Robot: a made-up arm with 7 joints.
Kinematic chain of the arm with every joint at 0, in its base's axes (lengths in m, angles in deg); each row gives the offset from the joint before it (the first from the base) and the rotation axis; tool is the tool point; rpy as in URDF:
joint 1: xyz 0 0 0.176 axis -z
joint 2: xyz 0 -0.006 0.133 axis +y
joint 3: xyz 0 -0.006 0.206 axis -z
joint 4: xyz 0 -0.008 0.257 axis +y
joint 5: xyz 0 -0.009 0.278 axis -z
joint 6: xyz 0 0 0.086 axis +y
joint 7: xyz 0 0 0.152 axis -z
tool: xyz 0 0 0 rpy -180 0 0
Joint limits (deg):
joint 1: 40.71..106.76
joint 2: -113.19..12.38
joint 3: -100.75..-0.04
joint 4: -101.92..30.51
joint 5: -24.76..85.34
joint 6: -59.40..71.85
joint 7: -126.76..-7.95
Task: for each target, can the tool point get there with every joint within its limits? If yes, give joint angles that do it. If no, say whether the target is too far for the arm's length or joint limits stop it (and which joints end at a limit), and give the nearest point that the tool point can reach.
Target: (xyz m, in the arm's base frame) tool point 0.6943 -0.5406 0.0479
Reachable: no: joint limits stop it (at a limit: joint 1, joint 2, joint 3, joint 4, joint 6) | nearest point 0.1089 0.0848 -0.1929 | short by 0.890 m
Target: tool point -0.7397 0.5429 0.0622
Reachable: yes | joints 51.42 -98.59 -60.03 -28.62 0.28 -2.55 -34.22
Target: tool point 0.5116 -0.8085 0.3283
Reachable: no: joint limits stop it (at a limit: joint 1, joint 2, joint 3, joint 4, joint 5, joint 6) | nearest point -0.0114 -0.4912 0.6394 | short by 0.686 m
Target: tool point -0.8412 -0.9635 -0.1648
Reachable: no: too far | nearest point -0.5236 -0.1975 0.0164 | short by 0.849 m
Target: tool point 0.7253 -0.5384 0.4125
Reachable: no: joint limits stop it (at a limit: joint 1, joint 2, joint 4, joint 6) | nearest point 0.3789 -0.3025 0.9646 | short by 0.693 m
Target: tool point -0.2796 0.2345 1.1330
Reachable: yes | joints 87.55 -0.51 -45.10 -36.45 4.00 -26.00 -91.68
